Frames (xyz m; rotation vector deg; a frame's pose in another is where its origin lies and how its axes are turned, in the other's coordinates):
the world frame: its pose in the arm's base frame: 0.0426 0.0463 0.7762 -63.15 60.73 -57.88
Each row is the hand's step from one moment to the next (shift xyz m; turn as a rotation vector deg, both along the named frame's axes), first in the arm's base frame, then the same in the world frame.
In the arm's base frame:
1: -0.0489 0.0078 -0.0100 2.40 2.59 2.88
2: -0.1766 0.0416 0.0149 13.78 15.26 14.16
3: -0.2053 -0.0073 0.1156 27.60 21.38 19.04
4: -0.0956 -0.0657 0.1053 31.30 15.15 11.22
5: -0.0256 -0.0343 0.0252 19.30 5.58 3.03
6: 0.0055 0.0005 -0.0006 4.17 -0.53 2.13
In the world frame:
1: -0.0158 0.0065 -0.0476 -2.45 -2.18 3.16
2: -0.0772 -0.0246 -0.1630 -14.10 -10.13 17.94
3: -0.0496 -0.1341 -0.1874 -18.01 -12.62 33.13
4: 0.0301 -0.1231 -0.0921 -10.14 -5.60 34.65
5: 0.0247 -0.0327 -0.0280 -2.05 -0.25 20.21
6: 0.0007 0.0012 0.0054 1.03 -1.78 4.24

